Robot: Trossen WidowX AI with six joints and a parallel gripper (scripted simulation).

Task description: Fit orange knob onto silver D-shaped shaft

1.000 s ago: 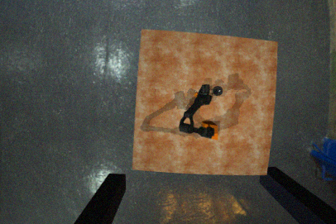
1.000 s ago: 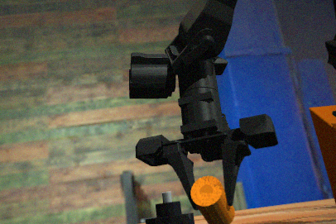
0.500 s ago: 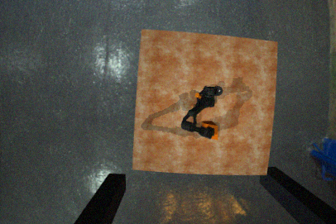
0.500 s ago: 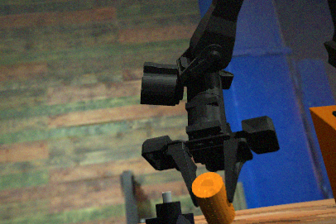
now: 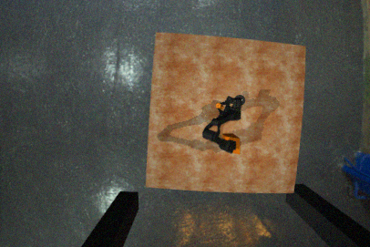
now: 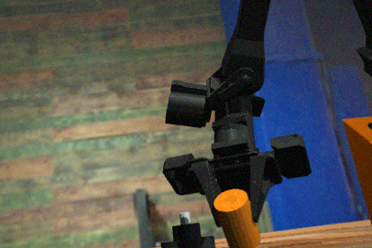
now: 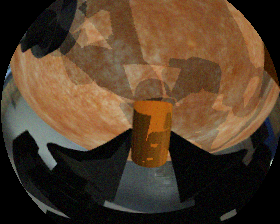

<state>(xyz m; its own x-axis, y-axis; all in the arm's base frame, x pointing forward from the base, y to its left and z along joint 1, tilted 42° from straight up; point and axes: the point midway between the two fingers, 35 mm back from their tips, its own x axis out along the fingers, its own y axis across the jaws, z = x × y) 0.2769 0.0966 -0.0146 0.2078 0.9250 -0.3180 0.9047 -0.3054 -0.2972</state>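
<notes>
The orange knob lies 10 mm above my gripper tip. The rest, counted from my gripper tip: dark round pedestal 40 mm ahead, 180 mm to the right.
</notes>
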